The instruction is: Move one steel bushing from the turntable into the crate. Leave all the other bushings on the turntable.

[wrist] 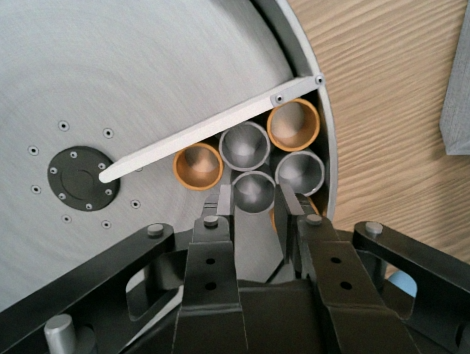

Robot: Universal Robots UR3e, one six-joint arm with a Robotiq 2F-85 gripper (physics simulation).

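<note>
My gripper point(254, 201) is open, with nothing held between its fingers. Its fingertips stand to the left and right of a steel bushing point(253, 186); I cannot tell how far down beside it they reach. Two more steel bushings point(244, 146) point(300, 172) stand just above and to the upper right of it in the wrist view. All stand upright on the turntable point(150, 65), packed near its rim. The crate cannot be made out for certain; a grey block-like edge point(457, 100) shows at the right.
An orange bushing point(198, 166) stands left of the steel ones, another point(293, 124) at the upper right, and part of one shows behind the right finger. A pale bar point(200, 129) runs from the dark hub point(80, 192) to the rim, along the group. A light blue thing point(402, 283) shows lower right.
</note>
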